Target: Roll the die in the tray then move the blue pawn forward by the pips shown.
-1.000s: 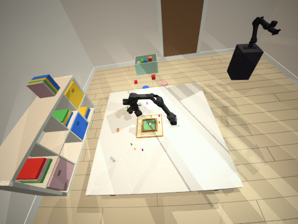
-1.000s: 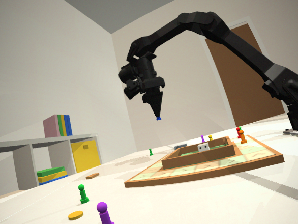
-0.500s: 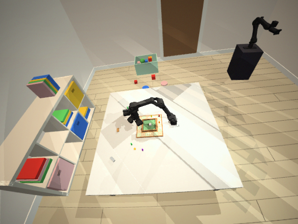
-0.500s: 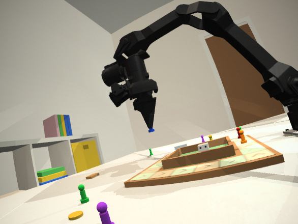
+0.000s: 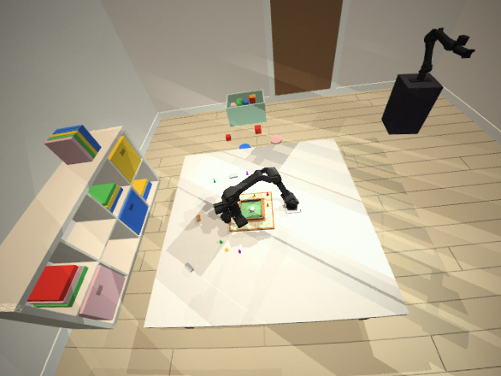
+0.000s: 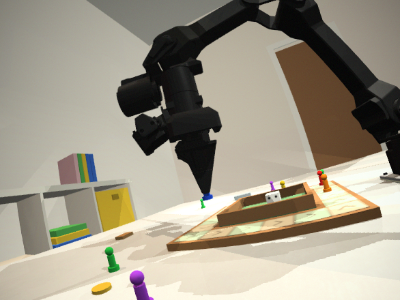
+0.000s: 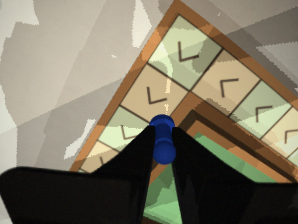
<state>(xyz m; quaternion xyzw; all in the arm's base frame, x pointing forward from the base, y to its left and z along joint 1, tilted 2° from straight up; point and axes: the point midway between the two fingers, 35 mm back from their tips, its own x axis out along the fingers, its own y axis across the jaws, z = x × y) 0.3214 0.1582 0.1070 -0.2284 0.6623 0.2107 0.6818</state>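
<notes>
My gripper tip is now 120 mm to the left of the white die, 70 mm past it and 50 mm above it. The rest, counted from my gripper tip: green tray floor: 120 mm to the right, 70 mm below, 60 mm behind; then yellow disc: 160 mm to the left, 70 mm below, 60 mm ahead; then blue pawn: 10 mm above.
</notes>
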